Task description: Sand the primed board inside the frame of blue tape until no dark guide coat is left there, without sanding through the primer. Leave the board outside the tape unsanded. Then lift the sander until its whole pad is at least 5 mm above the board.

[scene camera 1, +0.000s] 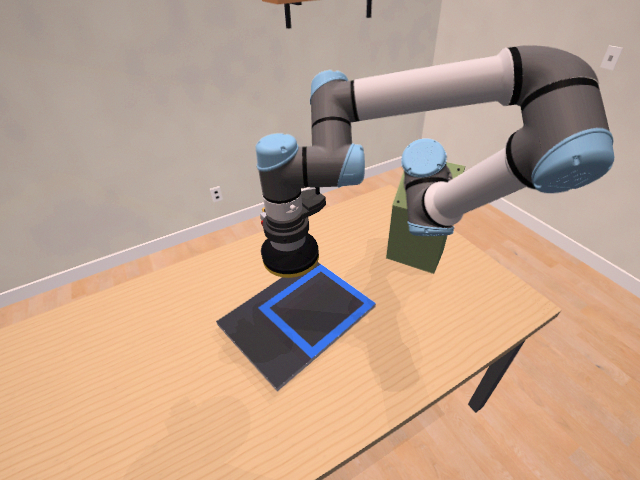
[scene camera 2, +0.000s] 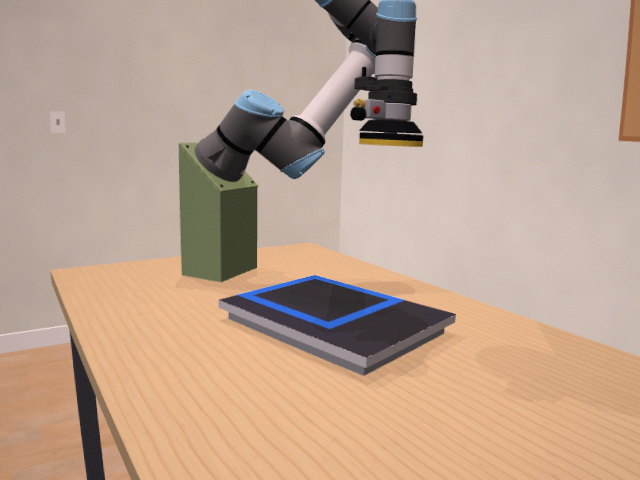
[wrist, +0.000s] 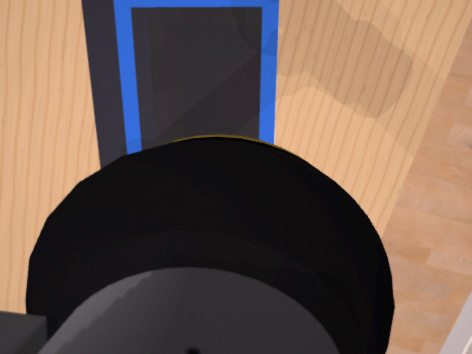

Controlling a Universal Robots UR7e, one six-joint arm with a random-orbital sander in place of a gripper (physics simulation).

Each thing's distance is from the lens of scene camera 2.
blue tape frame (scene camera 2: 391, 300): 1.12 m
dark guide coat patch (scene camera 2: 370, 334): 0.93 m
primed board (scene camera 2: 361, 365): 0.85 m
The marked spots on the primed board and the blue tape frame are 0.31 m apart.
